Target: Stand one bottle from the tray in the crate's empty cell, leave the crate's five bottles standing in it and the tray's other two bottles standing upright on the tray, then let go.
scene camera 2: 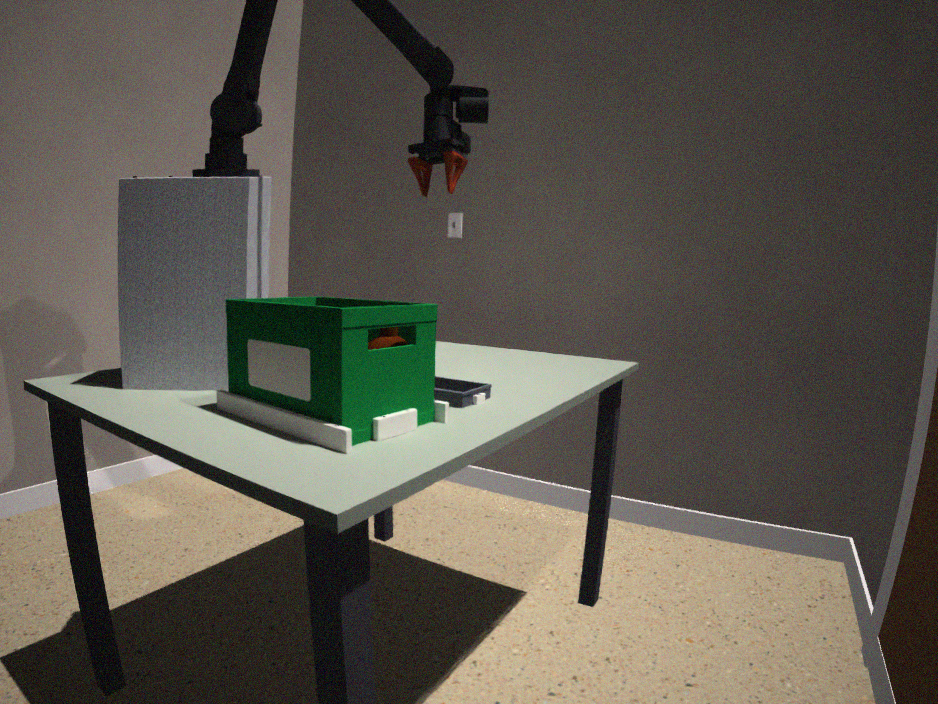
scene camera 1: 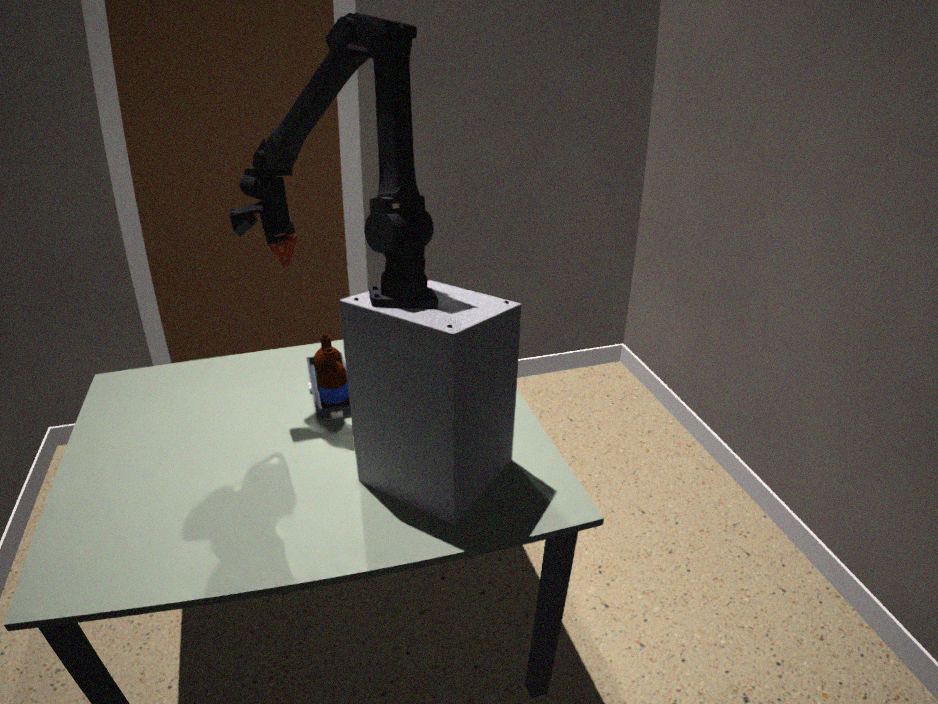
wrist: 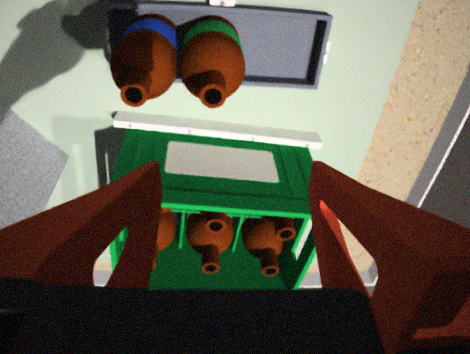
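Observation:
My gripper is open, nothing between its fingers, high above the table. In the wrist view two brown bottles stand upright side by side on the grey tray: a blue-banded bottle at its left end and a green-banded bottle beside it. The tray's right part is bare. The green crate holds several upright brown bottles, among them a middle bottle and a right bottle. My left finger hides part of the crate's left column. The pedestal hides the crate in scene camera 1.
The grey pedestal stands on the table beside the crate. A long white strip lies between tray and crate. Another white strip runs along the crate's opposite side, and a short white block touches its end.

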